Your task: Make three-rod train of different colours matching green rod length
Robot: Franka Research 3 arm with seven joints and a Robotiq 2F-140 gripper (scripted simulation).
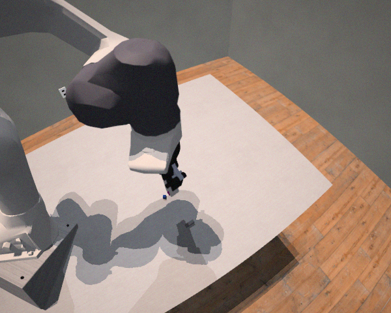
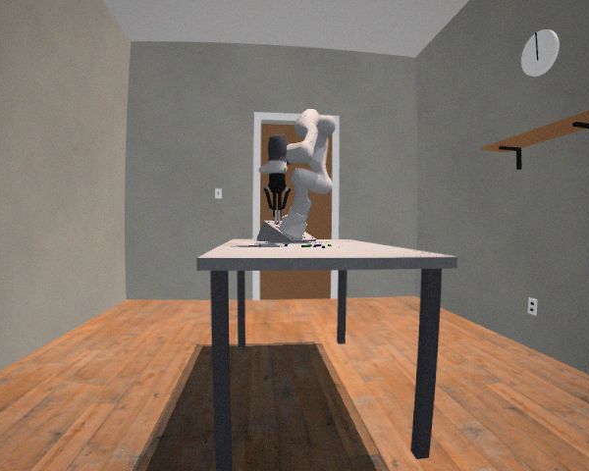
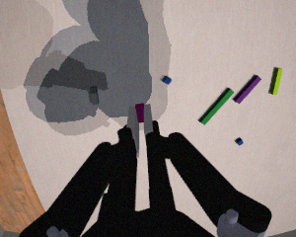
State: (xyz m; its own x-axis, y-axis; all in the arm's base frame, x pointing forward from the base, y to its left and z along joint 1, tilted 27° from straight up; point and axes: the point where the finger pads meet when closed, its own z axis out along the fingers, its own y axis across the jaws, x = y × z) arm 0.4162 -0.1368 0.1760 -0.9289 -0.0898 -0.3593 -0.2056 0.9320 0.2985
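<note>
My gripper is now 2 cm short of the green rod, 14 cm to the right of it and 13 cm above it. Also, from my hand: magenta rod: 3 cm below; grey rod: 1 cm ahead, 8 cm to the right, 13 cm below; purple rod: 2 cm behind, 19 cm to the left, 13 cm below.
</note>
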